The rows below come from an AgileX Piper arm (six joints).
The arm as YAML. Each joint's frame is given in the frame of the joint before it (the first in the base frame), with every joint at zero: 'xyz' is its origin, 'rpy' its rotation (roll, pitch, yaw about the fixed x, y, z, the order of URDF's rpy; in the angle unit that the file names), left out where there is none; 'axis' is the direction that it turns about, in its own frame. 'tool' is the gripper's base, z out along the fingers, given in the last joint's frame.
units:
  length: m
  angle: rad
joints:
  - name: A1
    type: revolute
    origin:
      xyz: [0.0, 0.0, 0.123]
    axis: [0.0, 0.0, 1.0]
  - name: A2
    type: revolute
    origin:
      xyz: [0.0, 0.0, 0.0]
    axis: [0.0, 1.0, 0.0]
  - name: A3
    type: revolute
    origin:
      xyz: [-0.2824, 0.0, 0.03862]
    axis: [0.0, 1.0, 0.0]
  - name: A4
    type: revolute
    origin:
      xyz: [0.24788, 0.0, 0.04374]
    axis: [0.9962, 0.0, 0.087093]
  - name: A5
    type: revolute
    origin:
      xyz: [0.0, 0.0, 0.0]
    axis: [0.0, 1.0, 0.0]
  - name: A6
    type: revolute
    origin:
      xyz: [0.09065, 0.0, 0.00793]
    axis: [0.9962, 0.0, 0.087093]
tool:
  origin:
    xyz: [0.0, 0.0, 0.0]
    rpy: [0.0, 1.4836, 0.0]
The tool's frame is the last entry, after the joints.
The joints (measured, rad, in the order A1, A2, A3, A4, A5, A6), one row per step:
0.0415 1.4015 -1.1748 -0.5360 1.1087 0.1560
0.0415 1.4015 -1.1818 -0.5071 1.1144 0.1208
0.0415 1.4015 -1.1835 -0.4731 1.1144 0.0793
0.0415 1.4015 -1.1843 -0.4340 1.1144 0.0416
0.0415 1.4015 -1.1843 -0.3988 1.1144 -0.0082
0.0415 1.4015 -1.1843 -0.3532 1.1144 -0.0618
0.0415 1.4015 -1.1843 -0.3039 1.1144 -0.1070
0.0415 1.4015 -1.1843 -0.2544 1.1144 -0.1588
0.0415 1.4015 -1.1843 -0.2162 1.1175 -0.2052
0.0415 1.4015 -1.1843 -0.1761 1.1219 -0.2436
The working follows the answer.
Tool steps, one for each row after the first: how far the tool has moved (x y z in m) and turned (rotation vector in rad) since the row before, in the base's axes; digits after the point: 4 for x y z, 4 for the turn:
-0.0001 0.0019 0.0007 0.0159 0.0143 0.0225
-0.0001 0.0024 -0.0008 0.0192 0.0166 0.0305
-0.0002 0.0029 -0.0012 0.0256 0.0151 0.0272
-0.0003 0.0026 -0.0012 0.0177 0.0188 0.0388
-0.0003 0.0035 -0.0014 0.0268 0.0188 0.0415
-0.0003 0.0038 -0.0013 0.0335 0.0145 0.0343
-0.0003 0.0039 -0.0011 0.0317 0.0141 0.0409
-0.0005 0.0030 -0.0008 0.0223 0.0137 0.0372
-0.0006 0.0032 -0.0008 0.0270 0.0122 0.0297

Tool pose at each row, in the base's axes (x y z in m, rotation vector in rad; rounded; the steps above come from the unrounded poses):
0.2738 -0.0303 0.3198 -0.0675 2.6992 -0.6684
0.2737 -0.0283 0.3205 -0.0988 2.7130 -0.6421
0.2736 -0.0259 0.3196 -0.1411 2.7276 -0.6089
0.2733 -0.0230 0.3185 -0.1769 2.7422 -0.5673
0.2731 -0.0204 0.3173 -0.2319 2.7546 -0.5334
0.2727 -0.0170 0.3160 -0.2884 2.7667 -0.4856
0.2724 -0.0132 0.3147 -0.3321 2.7761 -0.4298
0.2721 -0.0093 0.3136 -0.3851 2.7814 -0.3747
0.2716 -0.0063 0.3128 -0.4350 2.7850 -0.3333
0.2710 -0.0031 0.3120 -0.4731 2.7884 -0.2869

